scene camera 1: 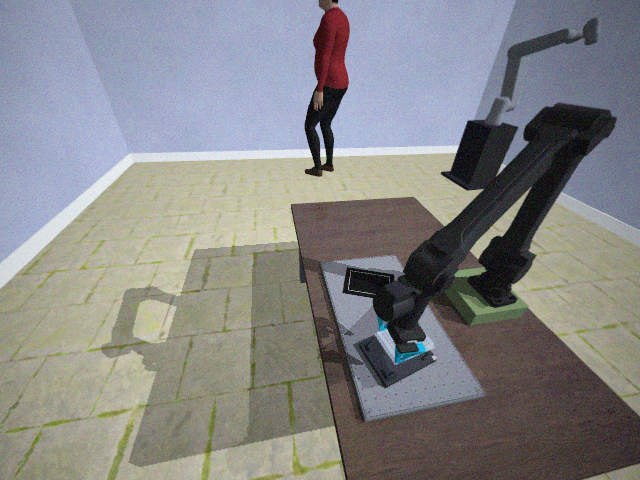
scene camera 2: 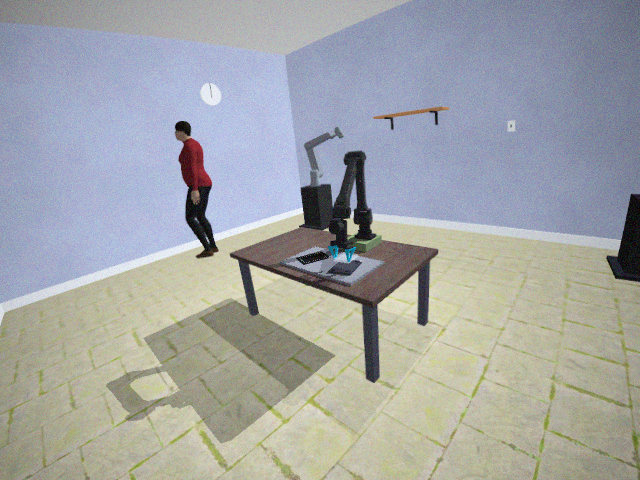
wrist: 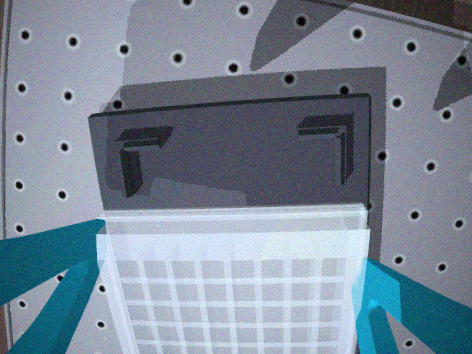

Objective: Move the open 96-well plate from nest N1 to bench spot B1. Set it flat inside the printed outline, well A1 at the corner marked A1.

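Where they show: gripper, fingertip midpoint: [scene camera 1: 389, 346] [scene camera 2: 341, 260] [wrist: 232, 256]; arm's base, origin of the base link: [scene camera 1: 490, 291] [scene camera 2: 365, 237].
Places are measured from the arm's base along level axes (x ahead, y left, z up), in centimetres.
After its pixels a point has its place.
The clear 96-well plate [scene camera 1: 383, 338] @(x 42.2, y 8.6, z 2.4 cm) [wrist: 232, 295] @(x 40.2, y 10.2, z 2.1 cm) is gripped by its two sides between my gripper's cyan fingers. My gripper [scene camera 1: 389, 345] @(x 41.1, y 10.3, z 1.3 cm) [scene camera 2: 342, 254] @(x 41.1, y 10.3, z 1.3 cm) [wrist: 232, 256] @(x 41.1, y 10.3, z 1.3 cm) is shut on it, above nest N1. The dark nest [scene camera 1: 374, 360] @(x 44.8, y 10.8, z -2.8 cm) [scene camera 2: 343, 268] @(x 41.2, y 11.0, z -2.9 cm) [wrist: 235, 167] @(x 43.1, y 10.7, z -2.8 cm) shows its corner brackets at the far side in the wrist view; the plate is raised over it and covers its near part. Bench spot B1 is a black pad [scene camera 1: 369, 283] @(x 34.3, y -15.4, z -3.8 cm) [scene camera 2: 312, 257] @(x 34.2, y -16.0, z -3.9 cm) with a white outline, beyond the nest in scene camera 1. The A1 mark and well A1 cannot be made out.
The nest and pad lie on a grey perforated board [scene camera 1: 434, 390] @(x 33.5, y 20.6, z -4.0 cm) [wrist: 42, 117] @(x 44.3, y 20.3, z -4.0 cm) on the brown table [scene camera 1: 516, 423] @(x 19.1, y 30.9, z -5.3 cm) [scene camera 2: 403, 258] @(x 11.5, y 30.7, z -5.3 cm). The arm stands on a green block [scene camera 1: 496, 315] @(x 3.5, y 7.3, z -2.0 cm) [scene camera 2: 368, 243] @(x 8.0, y 6.8, z -0.8 cm) beside the board. A person in red [scene camera 1: 331, 51] [scene camera 2: 193, 165] stands on the floor away from the table.
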